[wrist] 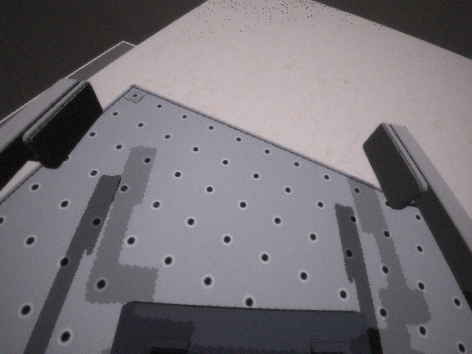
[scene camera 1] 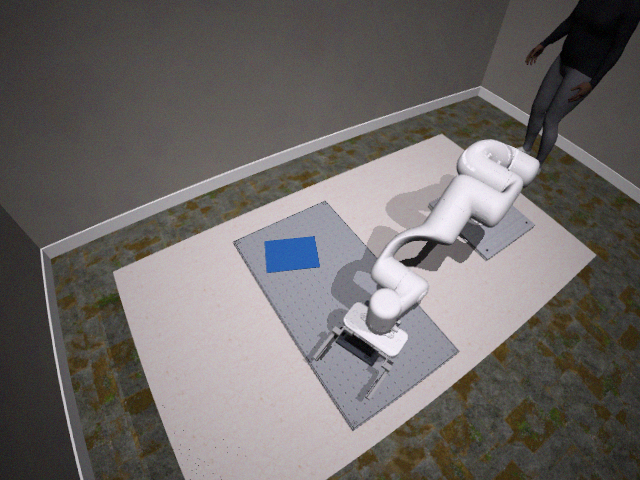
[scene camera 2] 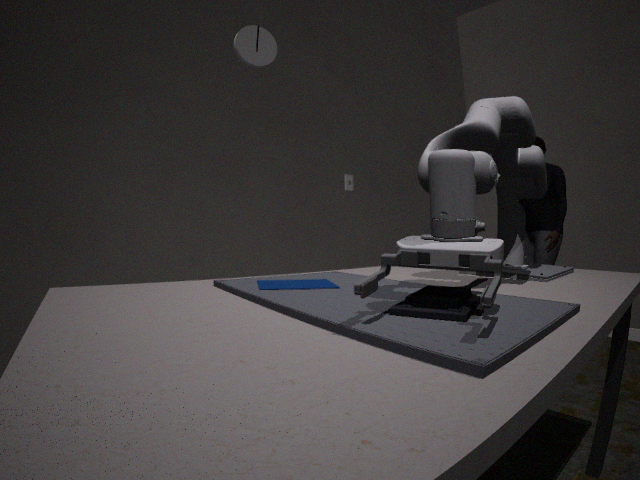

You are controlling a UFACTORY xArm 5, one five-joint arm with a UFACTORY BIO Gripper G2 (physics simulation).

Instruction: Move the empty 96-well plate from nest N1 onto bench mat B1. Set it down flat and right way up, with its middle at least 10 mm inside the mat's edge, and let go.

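Frame: origin at the arm's base, x up, y back, z right, level; centimetres.
Seen in the pictures: hand, its tool point: (wrist: 236, 142) (scene camera 1: 345, 371) (scene camera 2: 424, 292); arm's base, origin of its link: (scene camera 2: 509, 267).
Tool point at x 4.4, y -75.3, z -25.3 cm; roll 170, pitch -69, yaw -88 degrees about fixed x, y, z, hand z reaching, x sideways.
Observation:
Pixels of each thing's middle, then the offset from my tool point to it. Level surfaces: height alone.
- black 96-well plate, middle of its body: (scene camera 2: 441, 296) (scene camera 1: 369, 330) dx -3.2, dy +13.2, dz +7.3 cm
- dark nest N1, middle of its body: (scene camera 2: 440, 303) (scene camera 1: 369, 331) dx -4.3, dy +13.2, dz +7.3 cm
- blue mat B1, height of its surface: dx -4.9 cm
- grey perforated board, height of its surface: dx -5.1 cm
- pale table, height of its surface: dx -6.4 cm
The black 96-well plate (scene camera 2: 442, 296) sits in the dark nest N1 (scene camera 2: 429, 312) (wrist: 280, 318), which stands on the grey perforated board. In the scene camera 1 view the gripper body partly covers both. In the wrist view the nest's rim shows at the bottom edge; the plate is not clearly visible there. My gripper (scene camera 1: 342, 377) (scene camera 2: 424, 297) (wrist: 230, 145) is wide open and empty. It hangs low over the nest, with its fingers spread and pointing past the nest toward the board's outer edge. The blue mat B1 (scene camera 1: 292, 254) (scene camera 2: 297, 284) lies flat on the board's other half.
The grey perforated board (scene camera 1: 294, 304) (scene camera 2: 439, 341) (wrist: 225, 200) lies on the pale table (scene camera 1: 206, 335) (scene camera 2: 206, 372). The arm reaches across from its base plate (scene camera 1: 509, 232) at the table's far side. A person (scene camera 1: 578, 51) stands beyond the table.

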